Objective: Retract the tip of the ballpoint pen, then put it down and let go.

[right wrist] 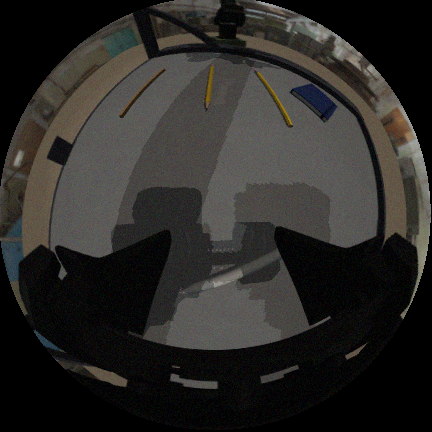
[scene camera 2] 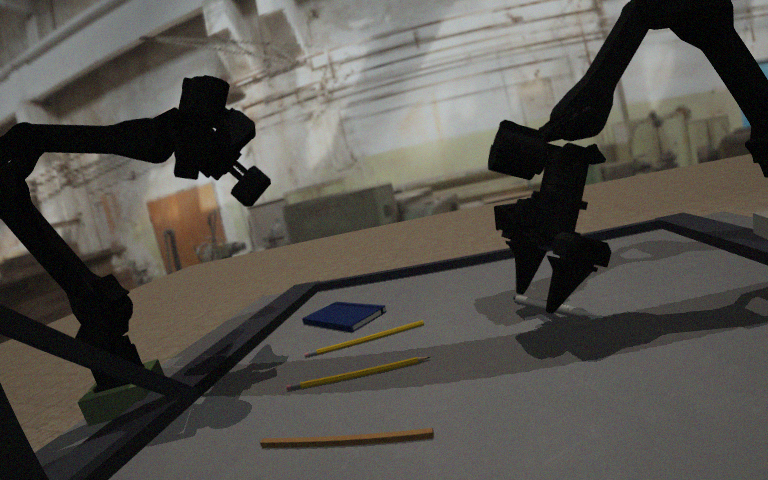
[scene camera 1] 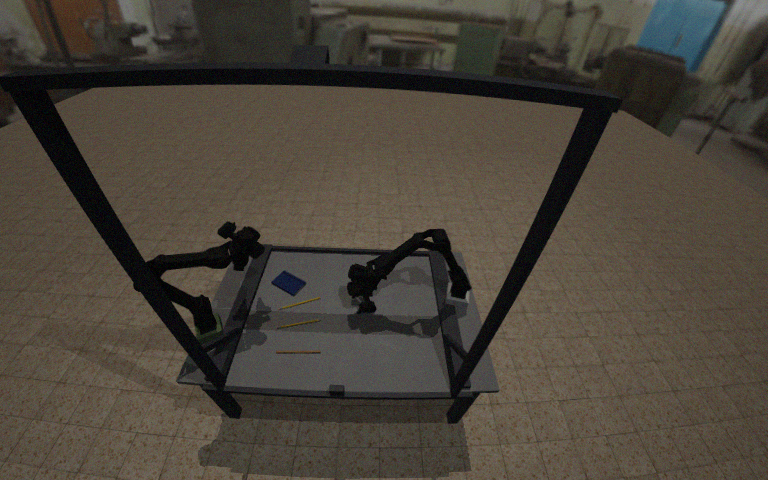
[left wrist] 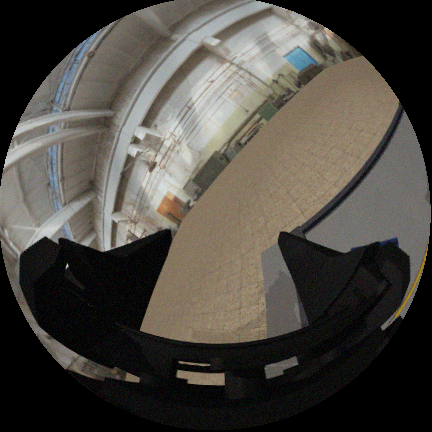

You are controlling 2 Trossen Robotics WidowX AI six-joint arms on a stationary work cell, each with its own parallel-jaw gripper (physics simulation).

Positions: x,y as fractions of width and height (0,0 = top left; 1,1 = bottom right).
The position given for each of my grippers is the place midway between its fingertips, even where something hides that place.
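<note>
An orange pencil (scene camera 2: 0.55,0.91) rests on the table, and a blue notebook (scene camera 2: 0.45,0.66) rests on the table too. I also find the blue notebook in the right wrist view (right wrist: 0.72,0.22). There is a green object (scene camera 2: 0.14,0.85) as well, and a ballpoint pen (right wrist: 0.63,0.59). In the left wrist view the ballpoint pen is out of frame. The orange pencil is out of frame in the left wrist view. My right gripper (scene camera 2: 0.69,0.63) appears in the right wrist view (right wrist: 0.52,0.54) too. My left gripper (scene camera 2: 0.31,0.35), which the left wrist view (left wrist: 0.52,0.55) shows as well, is open and holds nothing.
</note>
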